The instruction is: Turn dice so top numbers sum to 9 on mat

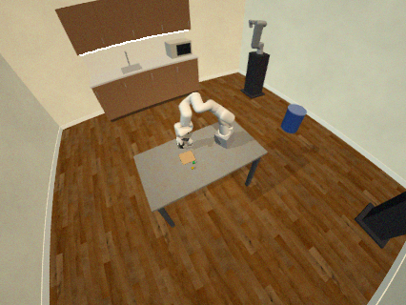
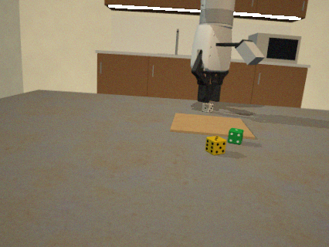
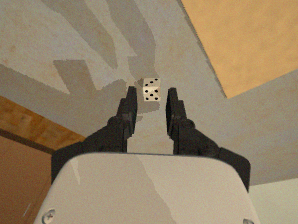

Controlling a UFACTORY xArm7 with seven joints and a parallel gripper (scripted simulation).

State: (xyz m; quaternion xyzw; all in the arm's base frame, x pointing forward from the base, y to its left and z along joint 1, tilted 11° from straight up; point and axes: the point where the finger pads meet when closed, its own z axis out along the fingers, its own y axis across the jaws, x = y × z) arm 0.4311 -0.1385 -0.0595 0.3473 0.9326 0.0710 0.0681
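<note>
My hand is 40 mm above the white die. The rest, counted from my hand: tan mat: 140 mm to the left, 40 mm below, 10 mm ahead; green die: 230 mm to the left, 40 mm below, 30 mm behind; yellow die: 290 mm to the left, 40 mm below, 10 mm ahead.
</note>
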